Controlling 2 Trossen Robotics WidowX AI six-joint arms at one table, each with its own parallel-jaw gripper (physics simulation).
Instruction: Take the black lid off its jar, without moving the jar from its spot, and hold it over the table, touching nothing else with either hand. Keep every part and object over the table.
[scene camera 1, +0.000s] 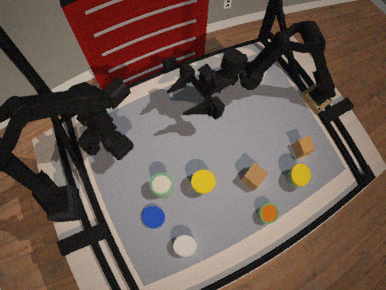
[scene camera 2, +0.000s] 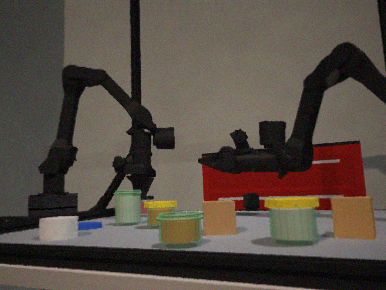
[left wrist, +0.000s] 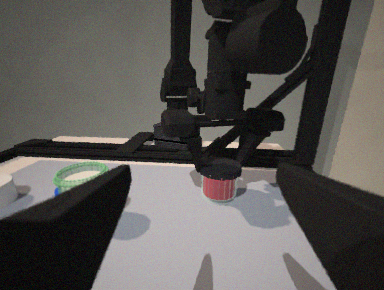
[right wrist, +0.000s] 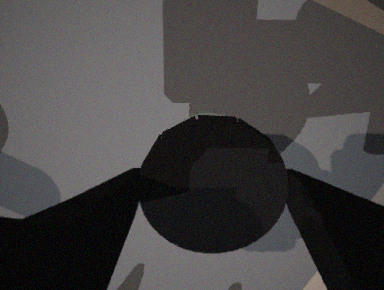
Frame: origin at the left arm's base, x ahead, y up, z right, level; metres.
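Where they show: left gripper, fingertip midpoint: (scene camera 1: 175, 102) (scene camera 2: 202, 161) (left wrist: 204, 171); right gripper, fingertip midpoint: (scene camera 1: 112, 143) (scene camera 2: 140, 199) (left wrist: 218, 169) (right wrist: 211, 176); left arm's base at its link origin: (scene camera 1: 318, 96); right arm's base at its link origin: (scene camera 1: 58, 202) (scene camera 2: 53, 194).
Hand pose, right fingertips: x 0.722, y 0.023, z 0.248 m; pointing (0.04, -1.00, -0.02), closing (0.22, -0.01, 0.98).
Note:
Each offset is from my right fingertips to the top centre of the thing.
The black lid @[dx -0.004, dy +0.011, dz +0.001 m] (left wrist: 220, 170) (right wrist: 214, 220) sits level on top of a short jar @[dx -0.004, dy +0.010, dz +0.001 m] (left wrist: 219, 188) with red contents, which stands on the table. My right gripper (scene camera 2: 142, 187) (left wrist: 218, 169) (right wrist: 211, 176) points straight down over the jar, shut on the black lid, with a fingertip at each side of its rim. In scene camera 1 the right arm hides the jar and lid. My left gripper (scene camera 1: 176, 102) (scene camera 2: 200, 160) is open and empty, in the air above the back of the table, pointing toward the right arm.
A green-rimmed jar @[dx -0.059, dy +0.031, dz -0.197 m] (scene camera 1: 161, 184) (scene camera 2: 128, 207), yellow-lidded jars @[dx -0.162, dy +0.004, dz -0.252 m] (scene camera 1: 203, 181) @[dx -0.419, dy +0.010, dz -0.418 m] (scene camera 1: 300, 175), a jar with orange contents @[dx -0.266, dy -0.004, dz -0.446 m] (scene camera 1: 269, 213), a blue disc @[dx +0.016, dy -0.039, dz -0.253 m] (scene camera 1: 153, 217), a white cylinder @[dx -0.012, dy -0.014, dz -0.377 m] (scene camera 1: 184, 246) and wooden blocks @[dx -0.299, dy +0.005, dz -0.327 m] (scene camera 1: 254, 176) @[dx -0.508, dy +0.007, dz -0.357 m] (scene camera 1: 303, 147) stand on the table.

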